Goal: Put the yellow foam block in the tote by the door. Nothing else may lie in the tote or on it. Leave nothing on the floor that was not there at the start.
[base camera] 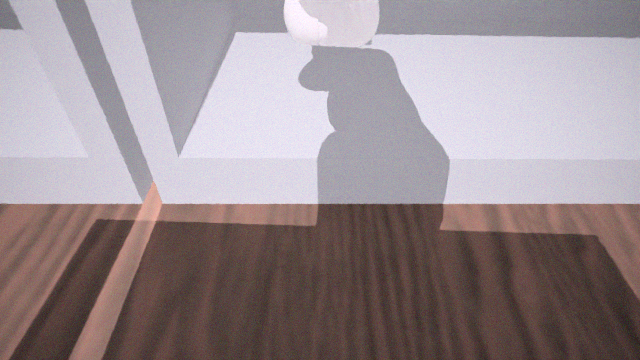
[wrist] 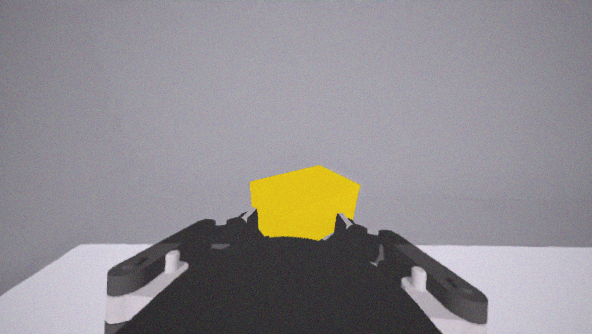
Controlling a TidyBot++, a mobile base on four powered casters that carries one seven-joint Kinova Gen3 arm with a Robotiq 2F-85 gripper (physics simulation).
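Frame: origin at the arm's base, x ahead, y left, z up, level; millimetres.
Seen in the pictures: gripper, between the fingertips: [wrist: 296, 219].
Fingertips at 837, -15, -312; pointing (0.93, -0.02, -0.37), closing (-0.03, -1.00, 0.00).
A point is followed by its place in that frame, as x, y, z.
The yellow foam block [wrist: 305, 202] @[815, -21, -276] is between my gripper's fingertips in the wrist view, with a corner turned up and its lower part hidden by the gripper body. My gripper [wrist: 296, 219] @[837, -15, -312] is shut on the block, a fingertip pad against each side. Behind and below it is a white surface [wrist: 540, 280] @[792, -199, -320]. Whether the block rests on that surface cannot be told. The gripper does not show in the base camera view; a rounded white arm part [base camera: 345, 22] @[503, -22, -188] shows there at the top. The tote and the door do not show in either view.
In the base camera view a long white ledge or shelf [base camera: 525, 100] @[586, -294, -321] with a low front face crosses ahead, above the brown wood floor [base camera: 250, 300] @[299, 67, -397]. A white upright divider [base camera: 125, 75] @[431, 190, -219] stands at its left. A grey wall [wrist: 300, 75] @[894, -13, -177] rises behind in the wrist view.
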